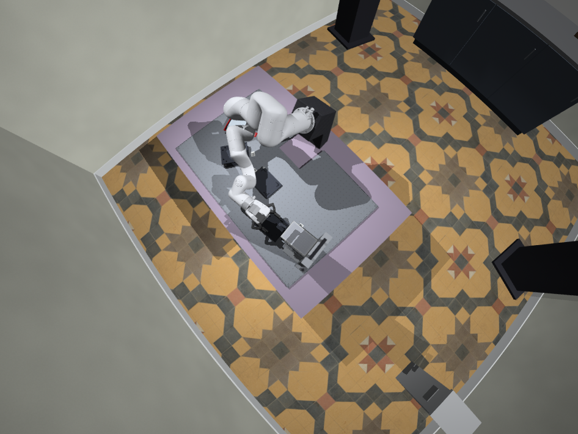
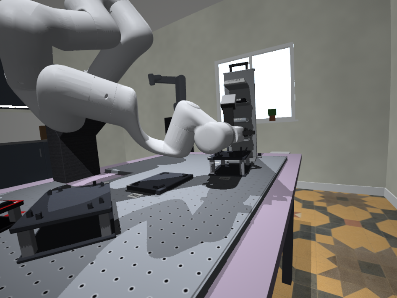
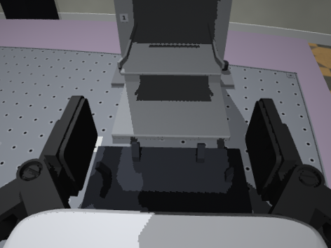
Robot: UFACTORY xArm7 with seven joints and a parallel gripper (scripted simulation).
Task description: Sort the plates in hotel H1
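The clear plate labelled G15 is 14 cm to the left of my hand, 6 cm behind it and 5 cm above it. The rest, counted from my hand: slot mark 2: 18 cm to the left, 13 cm behind, 5 cm above; then H1 deck label: 13 cm below, 13 cm behind, 6 cm to the left; then black plate labelled G51: 14 cm to the left, 13 cm above, 6 cm behind.
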